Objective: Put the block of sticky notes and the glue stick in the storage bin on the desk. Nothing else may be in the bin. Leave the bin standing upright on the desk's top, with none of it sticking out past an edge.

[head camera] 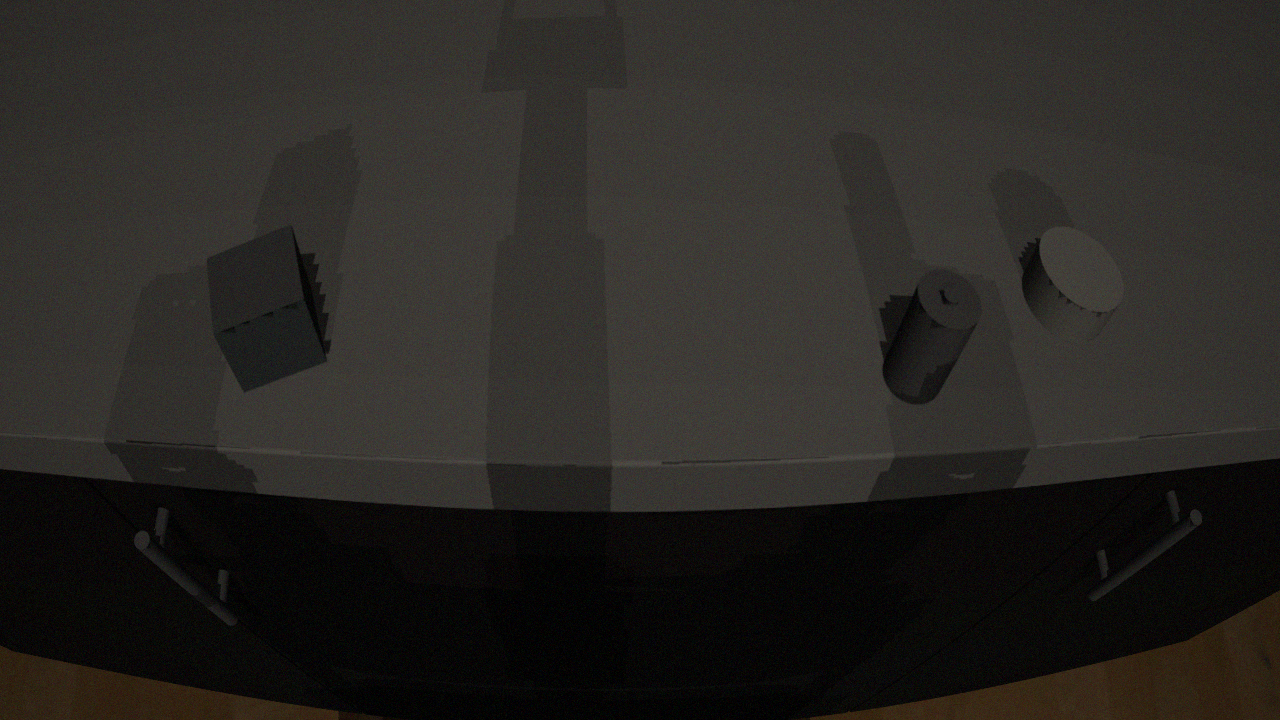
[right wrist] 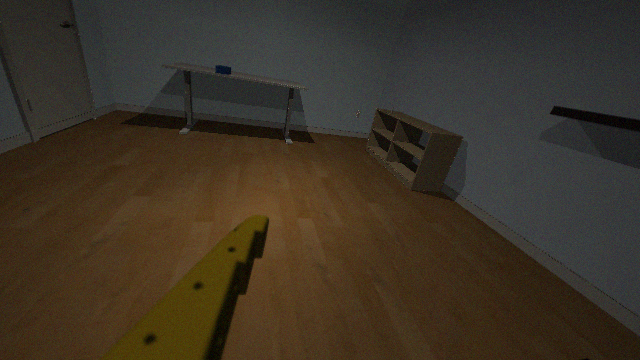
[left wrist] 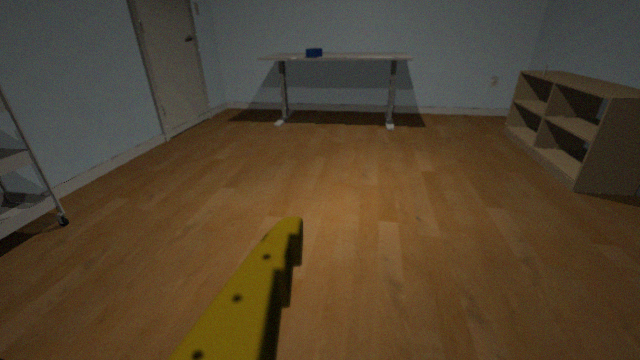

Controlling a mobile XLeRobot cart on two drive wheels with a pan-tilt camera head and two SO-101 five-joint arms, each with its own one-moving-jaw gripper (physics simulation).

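Frame: origin at the left arm's base, x ahead, y right, z down, level; millimetres.
Seen in the pictures: left end effector, tool point: [left wrist: 301,234]; right end effector, tool point: [right wrist: 266,231].
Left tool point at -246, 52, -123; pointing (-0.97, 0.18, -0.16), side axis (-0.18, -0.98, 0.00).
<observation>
A point is followed by its place in that frame, as x, y, z.
A dark blue-grey block [head camera: 259,308] @[214, 45, -174], which looks like the sticky notes, stands at the left of a pale cabinet top [head camera: 733,268] @[262, 218, -135] in the head view. A dark upright cylinder [head camera: 929,344] @[203, 277, -171], which looks like the glue stick, stands at the right. The small blue box on the far desk [left wrist: 365,56] [right wrist: 270,81] @[-3252, 196, 55] looks like the storage bin [left wrist: 314,52] @[-3153, 690, 10] [right wrist: 223,69] @[-3154, 702, 8]; its inside is hidden. My left gripper [left wrist: 296,224] and right gripper [right wrist: 261,222] each show one notched jaw over the floor, so both are fully open and empty, far from these things.
A low white round thing [head camera: 1081,273] @[253, 377, -158] stands right of the cylinder. Dark cabinet doors with bar handles [head camera: 186,580] @[169, -70, 20] [head camera: 1145,557] @[176, 520, 24] lie below the top's front edge. A wooden shelf unit [left wrist: 607,145] @[-2061, -1339, 447] [right wrist: 437,160] @[-2062, -1435, 428] stands at the right wall. A wheeled rack [left wrist: 33,155] @[-1167, 1715, 344] is at the left.
</observation>
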